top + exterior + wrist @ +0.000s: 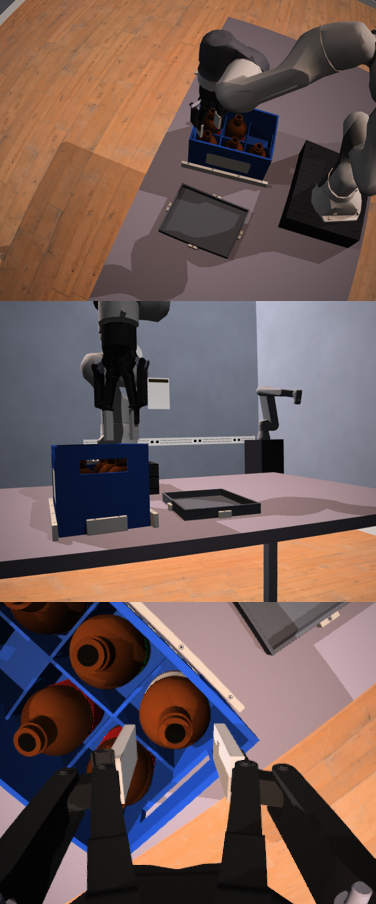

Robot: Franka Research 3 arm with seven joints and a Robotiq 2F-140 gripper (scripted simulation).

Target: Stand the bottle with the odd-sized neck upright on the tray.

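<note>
The crate is 130 mm below my hand, 90 mm behind it and 40 mm to the right of it. From my hand the other things lie so: bottle (170 mm behind, 130 mm below); then dark tray (240 mm to the left, 200 mm below, 60 mm behind).
</note>
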